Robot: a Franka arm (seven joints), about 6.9 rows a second.
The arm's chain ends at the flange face. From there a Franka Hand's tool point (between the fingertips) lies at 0.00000 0.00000 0.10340 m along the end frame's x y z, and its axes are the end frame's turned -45 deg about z.
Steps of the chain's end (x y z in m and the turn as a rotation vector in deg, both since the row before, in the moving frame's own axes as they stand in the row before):
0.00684 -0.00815 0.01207 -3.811 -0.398 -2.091
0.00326 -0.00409 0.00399 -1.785 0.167 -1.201
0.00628 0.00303 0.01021 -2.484 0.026 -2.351
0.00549 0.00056 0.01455 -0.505 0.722 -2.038
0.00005 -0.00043 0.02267 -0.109 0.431 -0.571
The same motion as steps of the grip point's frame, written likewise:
0.00531 0.00352 0.01184 -2.413 -2.976 -2.091
0.00316 0.00193 0.00394 -1.380 -1.144 -1.201
-0.00077 0.00985 0.01011 -1.775 -1.738 -2.351
0.00379 0.00584 0.01454 -0.868 0.153 -2.038
0.00075 0.00042 0.02267 -0.382 0.228 -0.571

